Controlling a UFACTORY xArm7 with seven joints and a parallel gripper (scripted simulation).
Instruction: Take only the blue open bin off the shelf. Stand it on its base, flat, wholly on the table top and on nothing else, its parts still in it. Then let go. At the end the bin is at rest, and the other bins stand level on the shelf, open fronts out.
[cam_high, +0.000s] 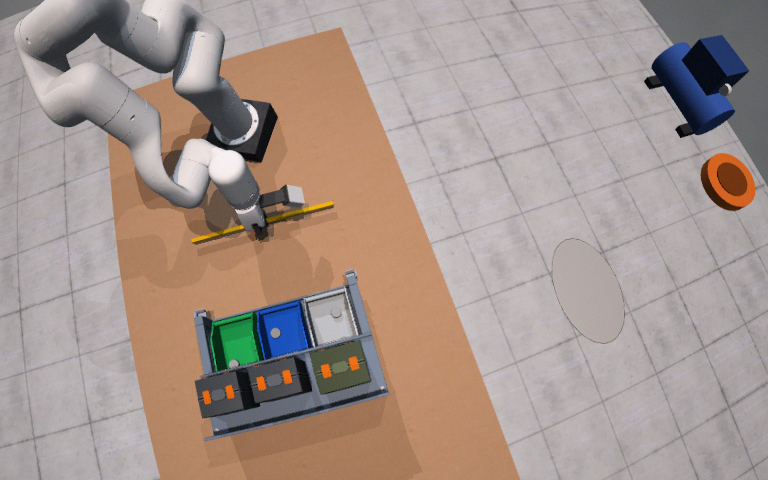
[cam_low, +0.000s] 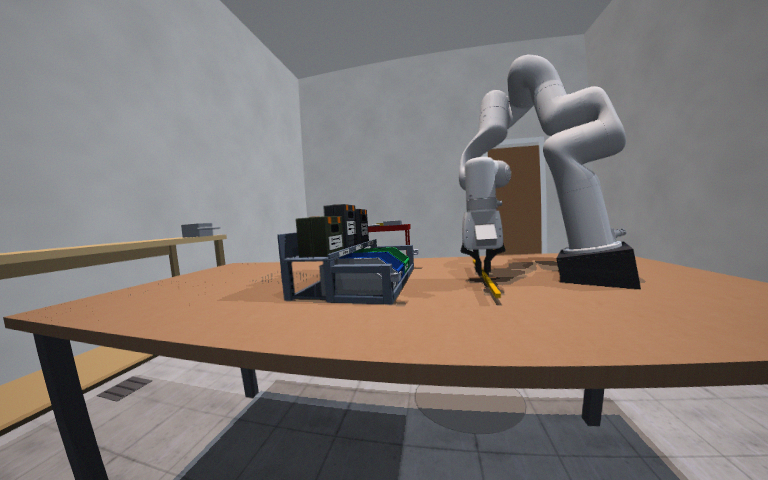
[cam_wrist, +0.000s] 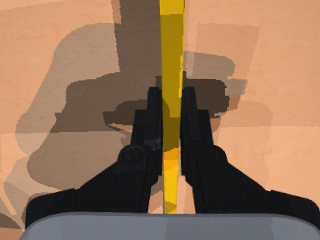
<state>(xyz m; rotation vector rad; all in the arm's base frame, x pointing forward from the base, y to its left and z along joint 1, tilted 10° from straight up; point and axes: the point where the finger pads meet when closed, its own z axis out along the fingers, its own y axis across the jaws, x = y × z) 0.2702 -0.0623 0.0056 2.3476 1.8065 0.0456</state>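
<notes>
My gripper is now 30 cm short of the blue open bin, 8 cm to the left of it and 1 cm below it. The rest, counted from my hand: green bin 27 cm ahead, 19 cm to the right, 1 cm above; yellow bar 2 cm below; grey bin 33 cm ahead, 3 cm to the left, 1 cm above.
</notes>
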